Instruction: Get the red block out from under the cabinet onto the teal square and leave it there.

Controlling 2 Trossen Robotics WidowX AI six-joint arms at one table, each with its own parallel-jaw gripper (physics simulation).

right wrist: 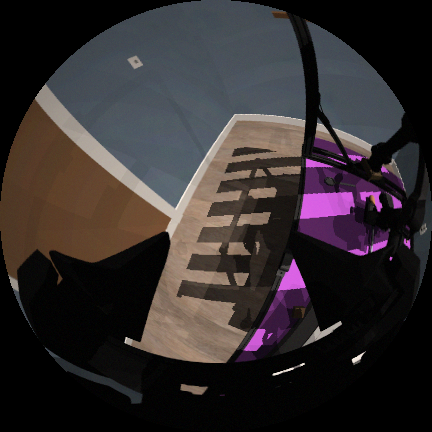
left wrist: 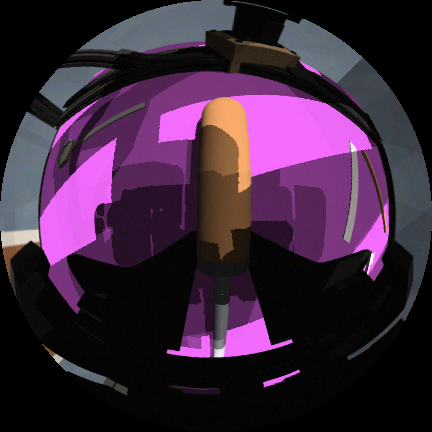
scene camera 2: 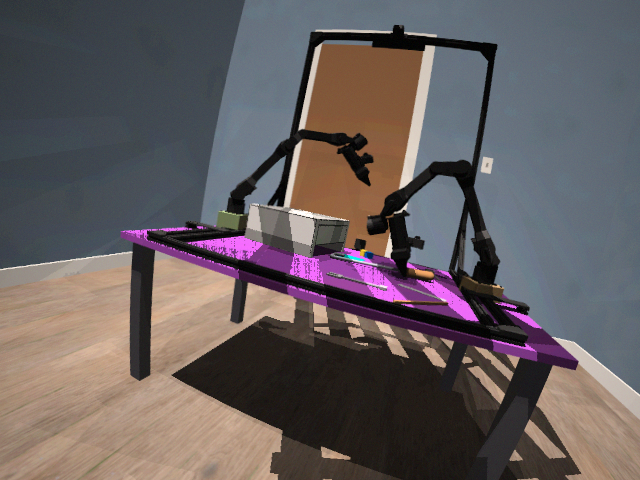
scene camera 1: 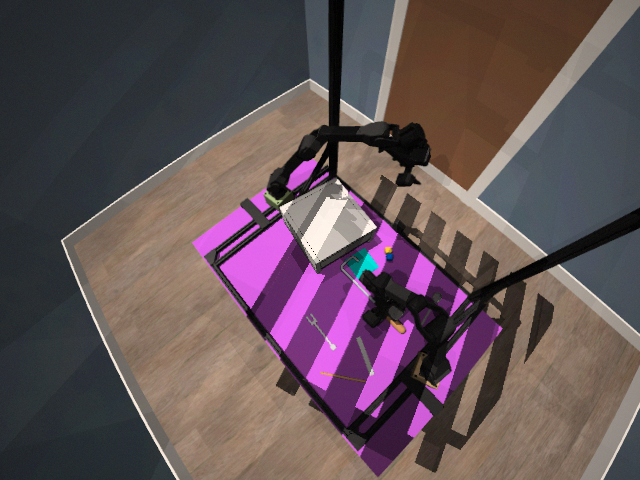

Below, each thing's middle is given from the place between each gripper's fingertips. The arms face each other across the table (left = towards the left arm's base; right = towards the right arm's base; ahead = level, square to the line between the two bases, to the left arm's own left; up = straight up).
The hook tool (left wrist: 223,202) lies 360 mm ahead of my right hand, 310 mm below it and 190 mm to the left of it. From my right hand the other things lie so: spoon (left wrist: 69,146): 380 mm to the left, 320 mm below, 220 mm ahead.
Now: left hand 90 mm to the left of the hook tool, 30 mm past it and 20 mm below it. Also, from my left hand: spoon: 160 mm behind, 100 mm to the left.
